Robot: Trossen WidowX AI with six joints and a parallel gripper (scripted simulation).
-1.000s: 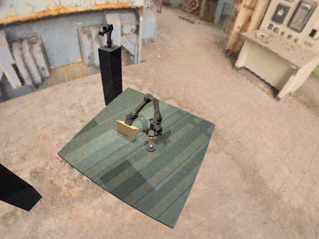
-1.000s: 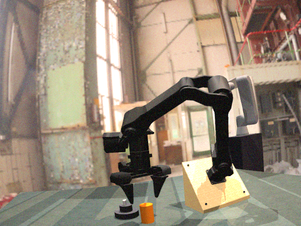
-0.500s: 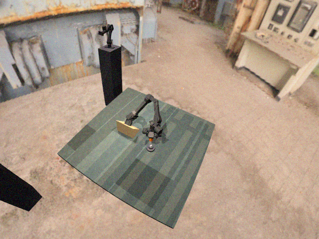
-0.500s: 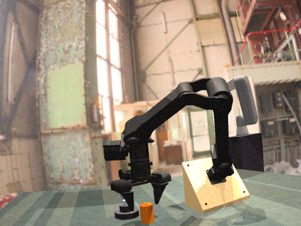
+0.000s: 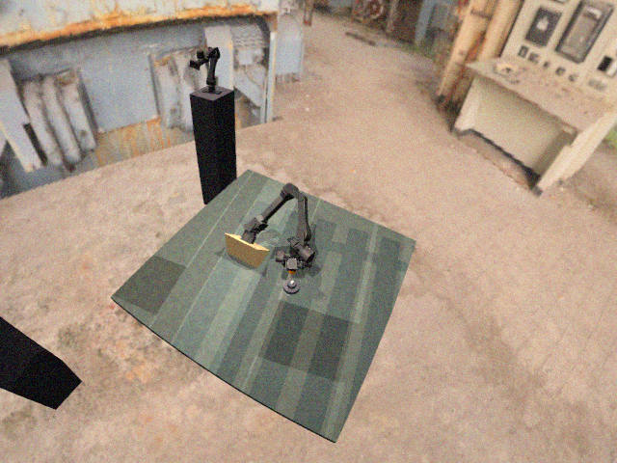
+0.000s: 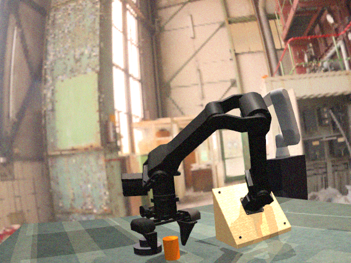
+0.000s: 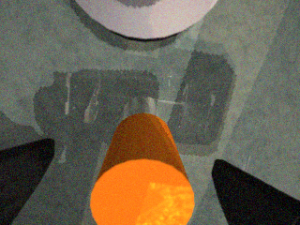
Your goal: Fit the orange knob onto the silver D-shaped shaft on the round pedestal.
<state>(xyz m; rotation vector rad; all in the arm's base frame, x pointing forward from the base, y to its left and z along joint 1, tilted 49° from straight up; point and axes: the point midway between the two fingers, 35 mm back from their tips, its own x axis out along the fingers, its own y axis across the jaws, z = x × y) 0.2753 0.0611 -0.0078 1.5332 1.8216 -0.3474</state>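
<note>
The orange knob is 20 mm above my gripper tip. The rest, counted from my gripper tip: dark round pedestal: 90 mm to the right, 50 mm ahead.
</note>
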